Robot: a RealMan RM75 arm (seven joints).
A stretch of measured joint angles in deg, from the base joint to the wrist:
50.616 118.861 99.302 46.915 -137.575 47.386 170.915
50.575 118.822 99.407 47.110 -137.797 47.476 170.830
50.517 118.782 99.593 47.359 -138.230 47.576 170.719
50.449 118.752 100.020 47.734 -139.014 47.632 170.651
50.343 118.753 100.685 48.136 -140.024 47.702 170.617
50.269 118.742 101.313 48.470 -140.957 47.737 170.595
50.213 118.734 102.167 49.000 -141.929 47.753 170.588
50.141 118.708 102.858 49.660 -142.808 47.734 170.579
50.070 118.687 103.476 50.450 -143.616 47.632 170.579
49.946 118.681 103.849 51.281 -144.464 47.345 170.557
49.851 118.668 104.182 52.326 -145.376 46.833 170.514
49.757 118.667 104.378 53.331 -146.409 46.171 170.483
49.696 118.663 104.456 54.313 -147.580 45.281 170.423
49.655 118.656 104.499 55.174 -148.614 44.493 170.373
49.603 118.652 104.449 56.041 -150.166 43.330 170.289
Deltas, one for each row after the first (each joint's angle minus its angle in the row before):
-0.041 -0.039 0.105 0.195 -0.222 0.090 -0.085
-0.058 -0.040 0.186 0.249 -0.433 0.100 -0.111
-0.068 -0.030 0.427 0.375 -0.784 0.056 -0.068
-0.106 0.001 0.665 0.402 -1.010 0.070 -0.034
-0.074 -0.011 0.628 0.334 -0.933 0.035 -0.022
-0.056 -0.008 0.854 0.530 -0.972 0.016 -0.007
-0.072 -0.026 0.691 0.660 -0.879 -0.019 -0.009
-0.071 -0.021 0.618 0.790 -0.808 -0.102 0.000
-0.124 -0.006 0.373 0.831 -0.848 -0.287 -0.022
-0.095 -0.013 0.333 1.045 -0.912 -0.512 -0.043
-0.094 -0.001 0.196 1.005 -1.033 -0.662 -0.031
-0.061 -0.004 0.078 0.982 -1.171 -0.890 -0.060
-0.041 -0.007 0.043 0.861 -1.034 -0.788 -0.050
-0.052 -0.004 -0.050 0.867 -1.552 -1.163 -0.084

